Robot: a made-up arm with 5 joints.
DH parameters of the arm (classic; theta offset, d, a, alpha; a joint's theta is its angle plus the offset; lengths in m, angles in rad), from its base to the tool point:
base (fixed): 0 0 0 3.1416
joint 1: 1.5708 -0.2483 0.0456 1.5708
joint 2: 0 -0.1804 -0.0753 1.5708
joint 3: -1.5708 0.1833 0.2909 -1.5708
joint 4: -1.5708 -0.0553 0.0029 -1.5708
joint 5: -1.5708 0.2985 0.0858 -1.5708
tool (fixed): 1.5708 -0.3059 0 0
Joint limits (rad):
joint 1: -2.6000..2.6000
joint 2: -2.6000..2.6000
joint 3: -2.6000..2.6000
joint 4: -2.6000..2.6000
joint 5: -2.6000..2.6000
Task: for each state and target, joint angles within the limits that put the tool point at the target. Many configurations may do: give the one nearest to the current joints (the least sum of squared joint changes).
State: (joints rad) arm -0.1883 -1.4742 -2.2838 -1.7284 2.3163
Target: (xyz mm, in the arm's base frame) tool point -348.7 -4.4 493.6
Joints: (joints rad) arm -0.6975 -0.7735 -2.1735 -1.9144 2.5569
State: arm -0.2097 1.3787 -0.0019 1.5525 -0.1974
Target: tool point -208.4 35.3 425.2
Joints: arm -0.3139 1.5296 0.0460 1.5011 -0.4387
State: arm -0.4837 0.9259 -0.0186 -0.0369 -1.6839
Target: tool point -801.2 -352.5 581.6
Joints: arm -0.1660 1.1488 0.3156 -0.0370 -2.1450
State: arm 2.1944 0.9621 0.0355 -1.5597 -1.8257
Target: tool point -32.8 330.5 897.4
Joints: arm 2.0616 1.0031 -0.2148 -1.7488 -2.0278
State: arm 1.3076 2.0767 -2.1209 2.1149 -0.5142
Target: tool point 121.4 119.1 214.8
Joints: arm 2.1232 2.2488 -2.6000 1.7785 -0.5474
